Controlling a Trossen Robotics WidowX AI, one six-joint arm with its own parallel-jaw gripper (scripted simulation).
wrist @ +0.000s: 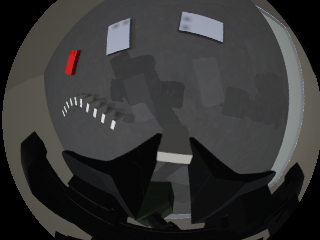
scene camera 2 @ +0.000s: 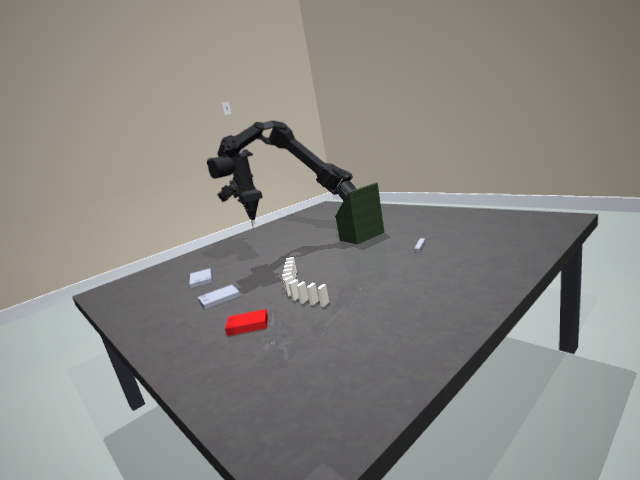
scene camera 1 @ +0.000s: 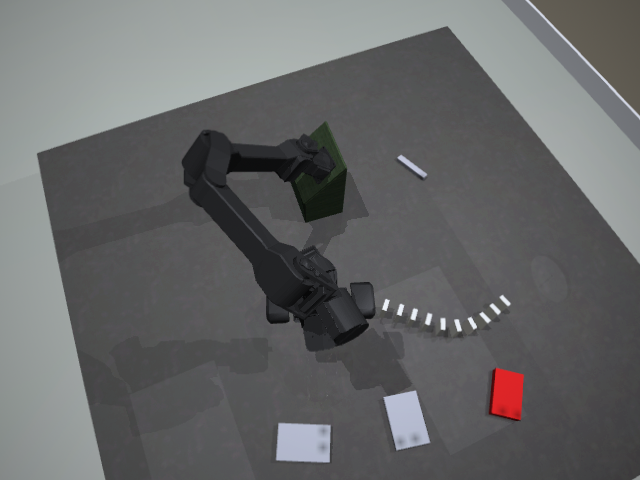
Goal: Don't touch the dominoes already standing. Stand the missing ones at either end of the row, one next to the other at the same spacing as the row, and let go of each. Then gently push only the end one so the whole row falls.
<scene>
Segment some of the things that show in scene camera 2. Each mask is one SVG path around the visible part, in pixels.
My gripper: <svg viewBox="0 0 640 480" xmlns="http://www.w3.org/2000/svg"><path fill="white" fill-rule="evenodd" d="M233 174L233 179L229 180L230 185L221 187L221 191L217 195L222 202L232 195L234 198L239 197L237 201L243 204L249 218L255 220L259 199L263 197L261 191L257 190L253 184L253 174L251 174L251 171Z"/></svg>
A red block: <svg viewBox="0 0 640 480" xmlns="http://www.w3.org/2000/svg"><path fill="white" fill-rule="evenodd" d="M266 309L229 317L225 327L227 336L267 329L268 316Z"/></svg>
</scene>
